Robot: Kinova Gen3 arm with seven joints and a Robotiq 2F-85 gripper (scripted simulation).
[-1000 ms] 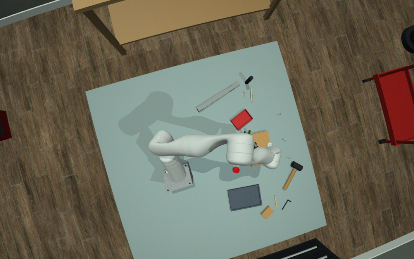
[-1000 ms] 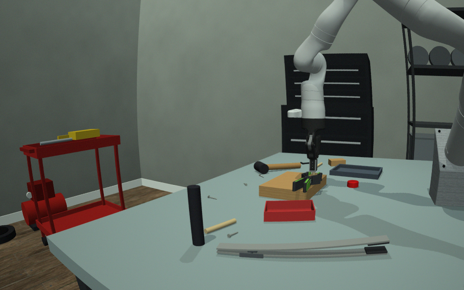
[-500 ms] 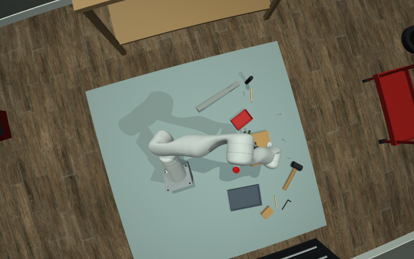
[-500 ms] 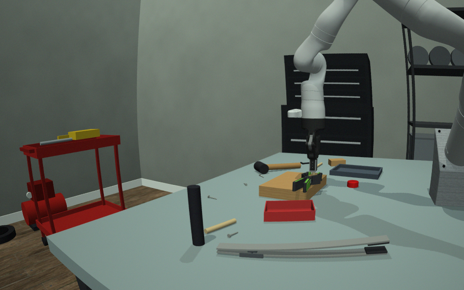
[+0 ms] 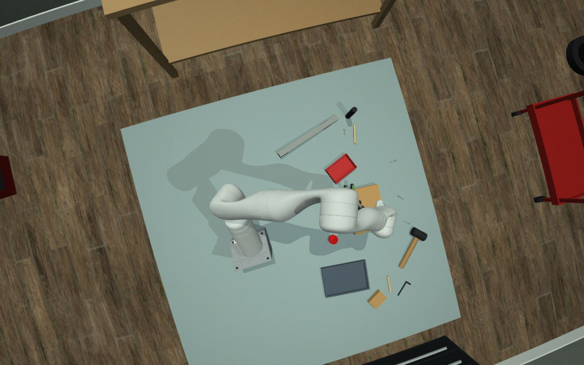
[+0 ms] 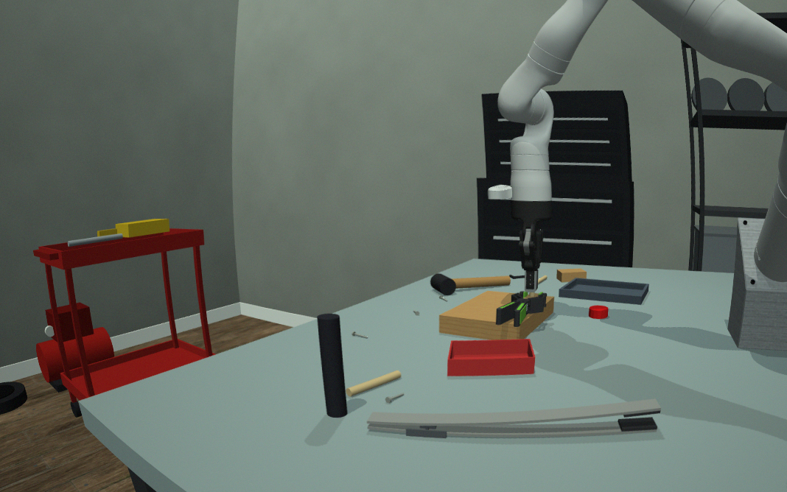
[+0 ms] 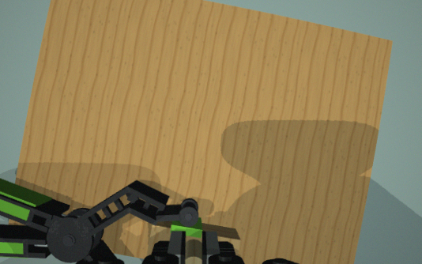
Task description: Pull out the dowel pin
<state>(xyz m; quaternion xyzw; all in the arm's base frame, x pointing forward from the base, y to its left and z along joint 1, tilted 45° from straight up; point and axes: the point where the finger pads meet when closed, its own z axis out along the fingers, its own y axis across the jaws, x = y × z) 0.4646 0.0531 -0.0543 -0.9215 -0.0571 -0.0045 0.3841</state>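
My gripper is now 2 cm above the dowel pin. The rest, counted from my hand: red puck 12 cm behind, 9 cm to the right, 7 cm below; small wooden block 4 cm below; wooden bench board 6 cm below, 5 cm ahead.
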